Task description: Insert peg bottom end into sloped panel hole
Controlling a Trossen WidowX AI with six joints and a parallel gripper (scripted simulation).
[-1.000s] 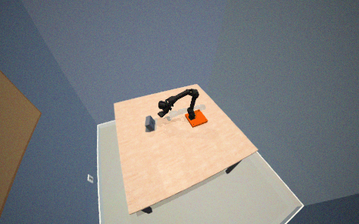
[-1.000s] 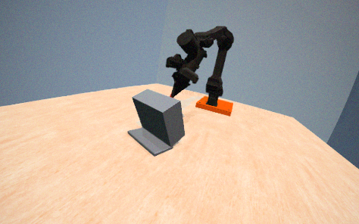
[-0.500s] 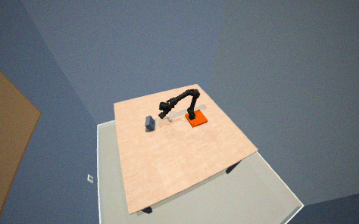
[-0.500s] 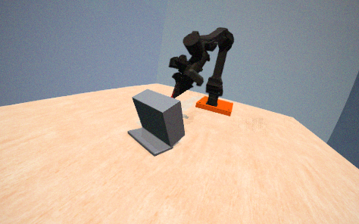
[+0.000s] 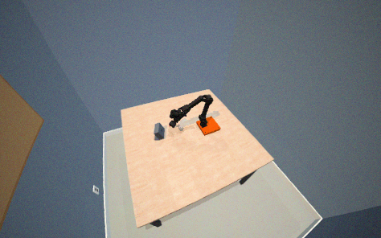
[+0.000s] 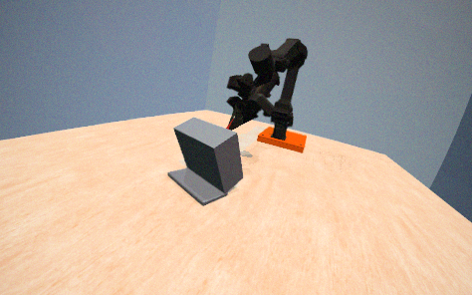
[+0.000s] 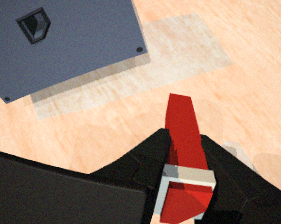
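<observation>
Right now the grey sloped panel is 14 cm ahead of my gripper tip, 2 cm to the left of it and 3 cm below it. Round my gripper tip: thin grey foot plate: 16 cm ahead, 1 cm to the left, 9 cm below; then red peg: 1 cm behind, 1 cm to the left, 1 cm above.
</observation>
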